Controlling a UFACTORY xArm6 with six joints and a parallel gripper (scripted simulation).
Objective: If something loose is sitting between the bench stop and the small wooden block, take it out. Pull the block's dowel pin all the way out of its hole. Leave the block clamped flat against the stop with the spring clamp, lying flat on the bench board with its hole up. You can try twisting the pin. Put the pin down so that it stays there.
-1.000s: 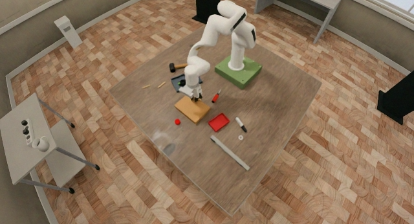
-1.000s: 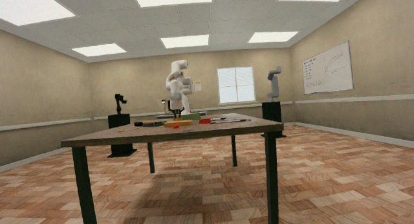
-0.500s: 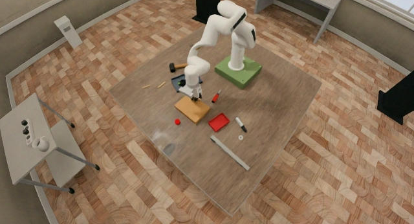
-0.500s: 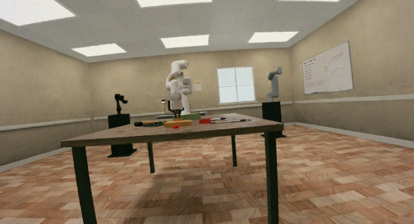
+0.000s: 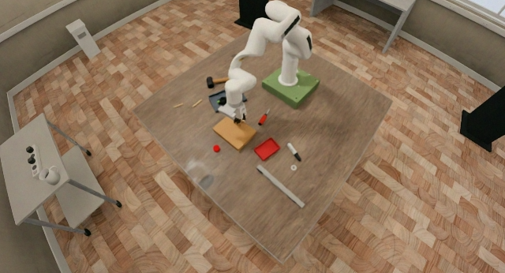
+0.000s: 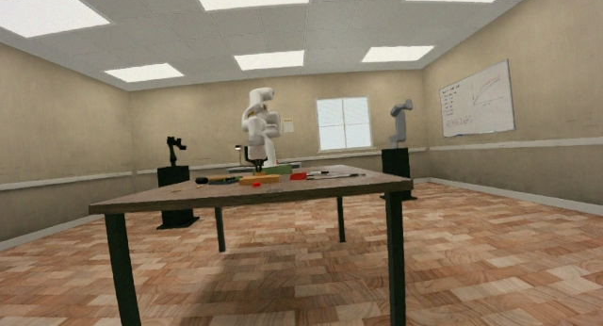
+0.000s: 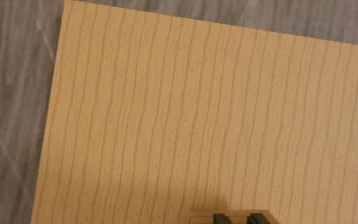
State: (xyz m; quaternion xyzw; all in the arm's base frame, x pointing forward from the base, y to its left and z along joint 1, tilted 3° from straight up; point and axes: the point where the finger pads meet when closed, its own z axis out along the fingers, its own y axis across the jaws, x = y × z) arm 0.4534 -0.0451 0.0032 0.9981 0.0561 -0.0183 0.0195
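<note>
Now: the dowel pin 20 mm below my hand. Also, from my hand: tan bench board: 40 mm ahead, 10 mm to the left, 50 mm below; red cap: 180 mm ahead, 60 mm below; small wooden block: 30 mm below.
</note>
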